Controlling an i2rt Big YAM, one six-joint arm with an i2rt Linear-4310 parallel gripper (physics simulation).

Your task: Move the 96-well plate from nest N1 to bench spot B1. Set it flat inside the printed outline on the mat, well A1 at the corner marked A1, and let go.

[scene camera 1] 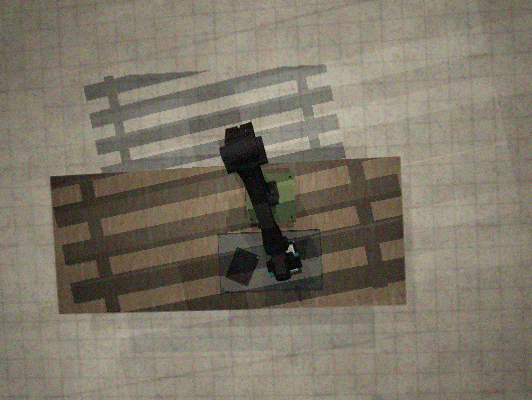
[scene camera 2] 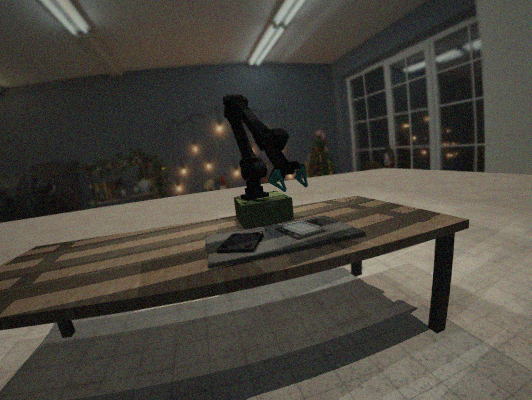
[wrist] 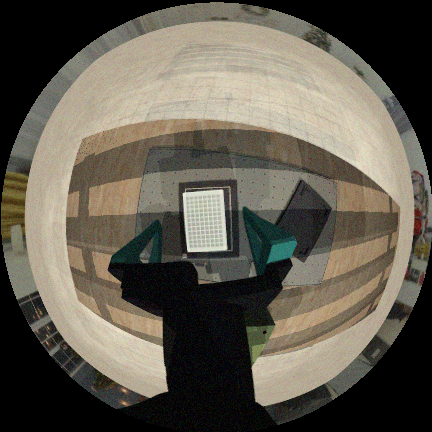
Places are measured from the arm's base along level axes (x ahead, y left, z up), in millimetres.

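Where they show: gripper, fingertip midpoint: [scene camera 2: 296,188] [wrist: 199,216]; arm's base, link origin: [scene camera 2: 254,197].
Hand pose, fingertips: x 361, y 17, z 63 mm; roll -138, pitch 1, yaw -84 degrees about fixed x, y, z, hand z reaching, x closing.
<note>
Things, the pixels of their top centre, and the offset from my fingertips. "*": a spot on its surface instead. Level surfaces: height alone.
- white 96-well plate, top centre: [wrist: 203,221] [scene camera 2: 300,225] dx -11, dy +11, dz -141 mm
- dark mat, surface height: dz -156 mm
- printed outline, surface spot: [wrist: 231,210] * dx +8, dy -47, dz -156 mm
- small pale corner mark, top centre: [wrist: 184,255] dx -88, dy +61, dz -156 mm
- nest, top centre: [wrist: 306,221] [scene camera 2: 241,238] [scene camera 1: 241,267] dx -23, dy -223, dz -140 mm
- grey perforated board, top centre: [wrist: 247,221] [scene camera 2: 278,234] [scene camera 1: 269,261] dx -17, dy -81, dz -157 mm
- wooden table, surface height: dz -170 mm
The white 96-well plate [scene camera 2: 302,228] [wrist: 205,220] lies on the dark mat [wrist: 235,235]. The printed outline [wrist: 231,210] shows beyond the plate's right and top edges in the wrist view; along the left the plate hides it. A small pale corner mark [wrist: 185,256] is near the plate's lower left; the plate's own well A1 cannot be read. The nest [scene camera 1: 242,266] [scene camera 2: 241,242] [wrist: 305,220], a dark tilted tray, holds no plate. My gripper [scene camera 1: 284,265] [scene camera 2: 295,188] [wrist: 199,216] is open and empty, above the plate, with teal fingers apart on either side in the wrist view.
The grey perforated board [scene camera 1: 270,286] [scene camera 2: 345,233] [wrist: 260,182] bears both mat and nest. The green base block [scene camera 1: 285,190] [scene camera 2: 264,211] [wrist: 259,340] stands behind it. The wooden table [scene camera 1: 150,215] [scene camera 2: 125,270] [wrist: 115,195] has striped shadows across it.
</note>
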